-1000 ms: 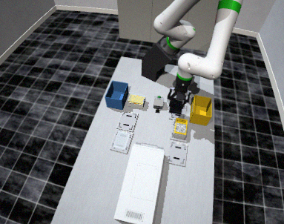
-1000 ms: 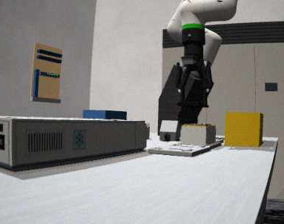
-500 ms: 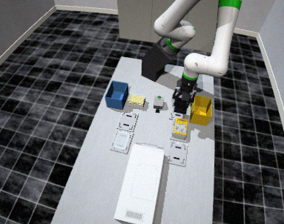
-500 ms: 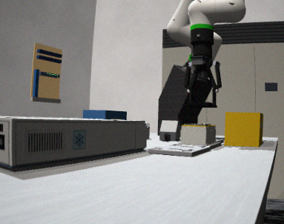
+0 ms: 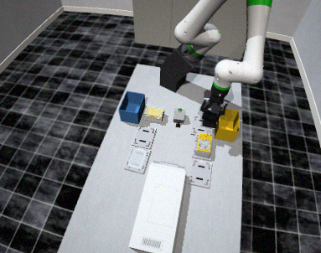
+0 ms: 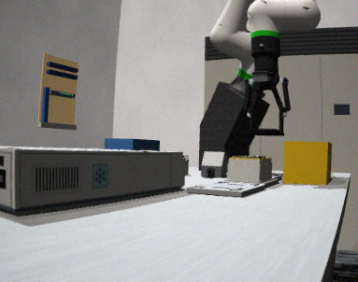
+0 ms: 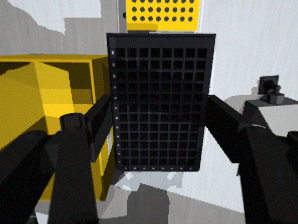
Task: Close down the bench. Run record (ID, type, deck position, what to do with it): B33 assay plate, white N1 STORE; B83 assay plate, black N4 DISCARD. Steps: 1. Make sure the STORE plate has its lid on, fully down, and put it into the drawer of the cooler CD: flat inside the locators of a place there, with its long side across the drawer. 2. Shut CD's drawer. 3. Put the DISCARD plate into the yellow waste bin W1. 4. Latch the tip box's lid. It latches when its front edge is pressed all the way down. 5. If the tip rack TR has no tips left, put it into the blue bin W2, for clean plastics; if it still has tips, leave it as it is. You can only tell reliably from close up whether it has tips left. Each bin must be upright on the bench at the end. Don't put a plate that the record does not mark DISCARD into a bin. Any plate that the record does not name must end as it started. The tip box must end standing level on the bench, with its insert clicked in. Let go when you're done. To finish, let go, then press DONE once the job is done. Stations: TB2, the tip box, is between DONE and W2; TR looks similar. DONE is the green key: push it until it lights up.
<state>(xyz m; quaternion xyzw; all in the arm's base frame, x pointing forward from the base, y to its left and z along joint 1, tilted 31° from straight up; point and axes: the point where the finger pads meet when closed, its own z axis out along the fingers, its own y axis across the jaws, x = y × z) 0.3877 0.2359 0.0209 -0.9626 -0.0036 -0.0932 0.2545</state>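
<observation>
My gripper is now 13 cm to the right of the yellow bin W1, 13 cm above it and 5 cm past it. Round my hand: black assay plate: 2 cm below; green done key: 20 cm to the right, 10 cm below, 8 cm behind; yellow-topped tip holder: 13 cm ahead, 11 cm below.
</observation>
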